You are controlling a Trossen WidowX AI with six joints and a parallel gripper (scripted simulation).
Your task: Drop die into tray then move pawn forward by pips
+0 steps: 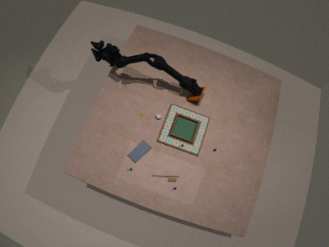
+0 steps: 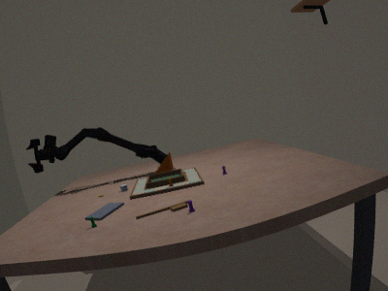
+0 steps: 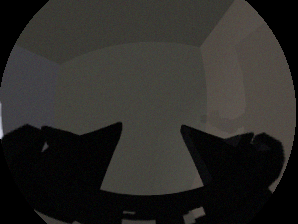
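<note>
Right now my gripper tip is 600 mm to the right of the pale die, 240 mm short of it and 230 mm above it. The rest, counted from my gripper tip: green dice tray (790 mm to the left, 260 mm ahead, 240 mm below); then green pawn (640 mm ahead, 550 mm to the left, 230 mm below); then yellow piece (490 mm to the left, 260 mm ahead, 240 mm below).
</note>
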